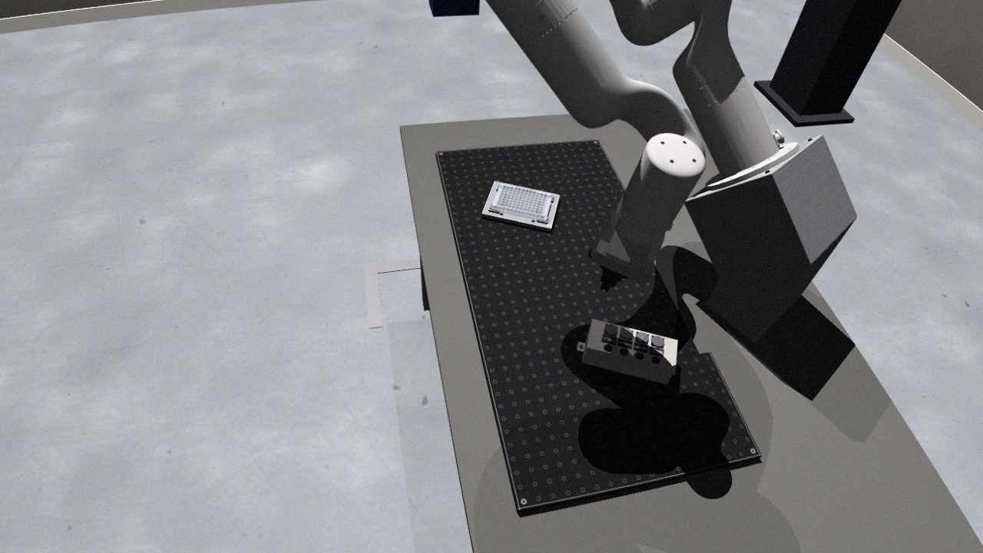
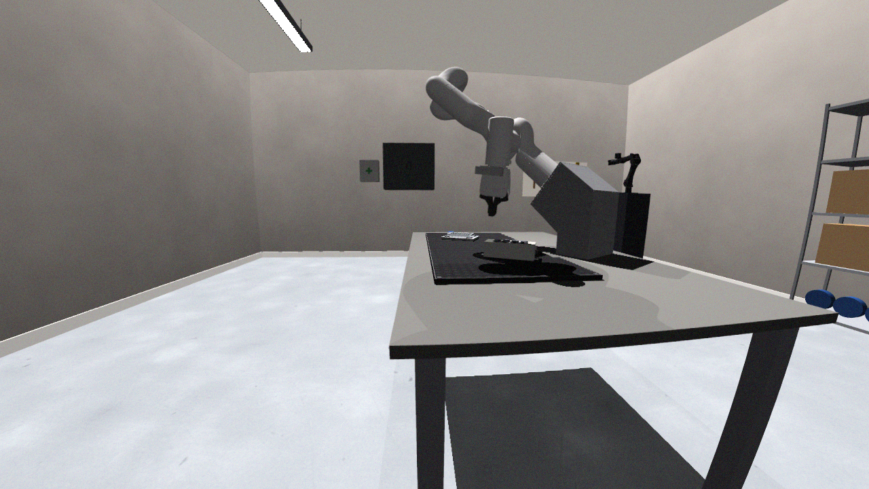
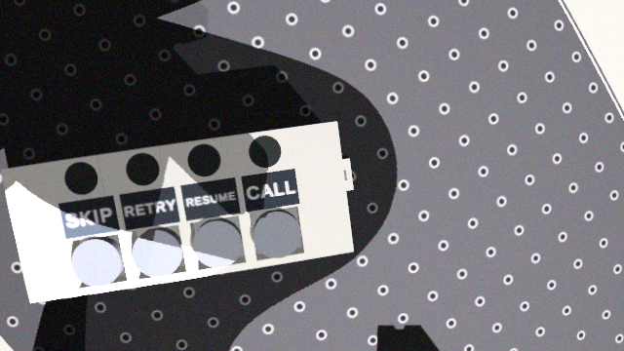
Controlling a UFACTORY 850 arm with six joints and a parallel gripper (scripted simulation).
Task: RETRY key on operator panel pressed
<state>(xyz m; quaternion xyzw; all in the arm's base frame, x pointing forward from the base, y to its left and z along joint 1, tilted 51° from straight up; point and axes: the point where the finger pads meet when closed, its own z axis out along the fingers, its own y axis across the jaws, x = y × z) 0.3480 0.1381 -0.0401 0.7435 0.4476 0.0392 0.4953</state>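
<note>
My hand is 50 mm past the operator panel, 60 mm to the right of it and 120 mm above it. Also, from my hand: white well plate (40 mm ahead, 370 mm to the right, 140 mm below).
</note>
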